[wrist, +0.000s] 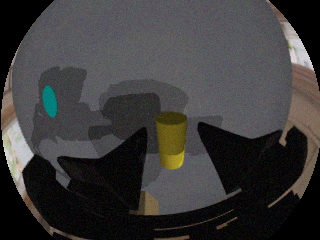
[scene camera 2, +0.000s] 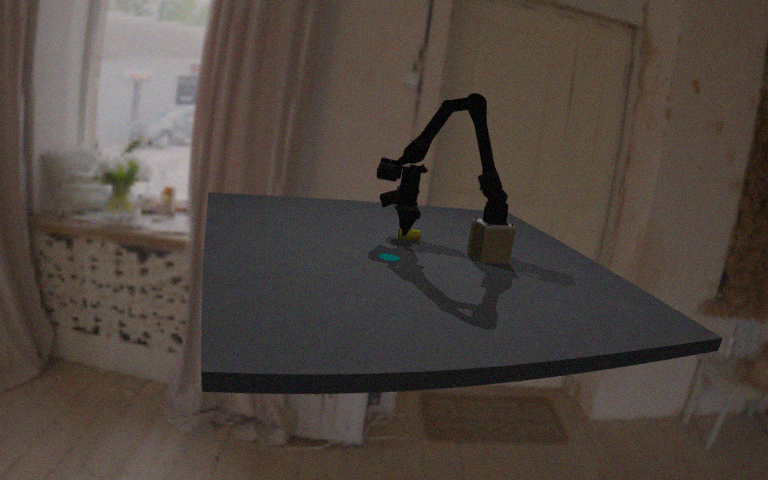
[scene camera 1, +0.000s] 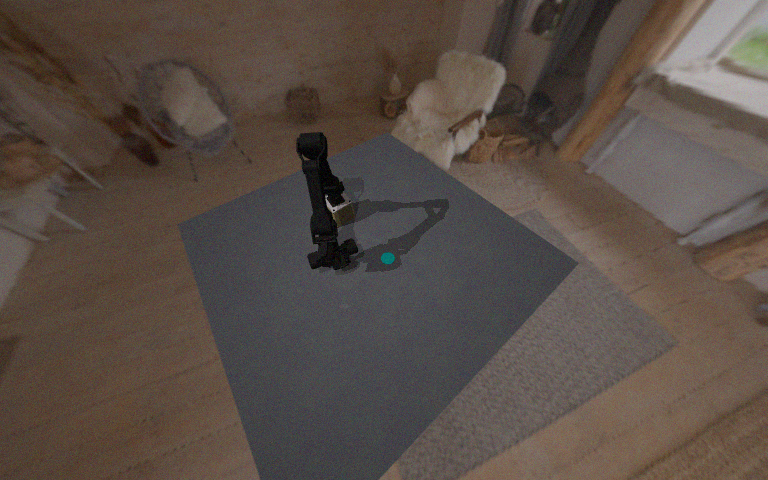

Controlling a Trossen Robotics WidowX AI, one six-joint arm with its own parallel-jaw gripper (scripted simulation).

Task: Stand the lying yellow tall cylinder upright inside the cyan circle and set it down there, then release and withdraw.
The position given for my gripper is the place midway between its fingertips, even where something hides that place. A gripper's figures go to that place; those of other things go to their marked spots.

My gripper (wrist: 172, 128): 0.10 m from the lens. A yellow cylinder (wrist: 171, 128) is 0.08 m from the lens.
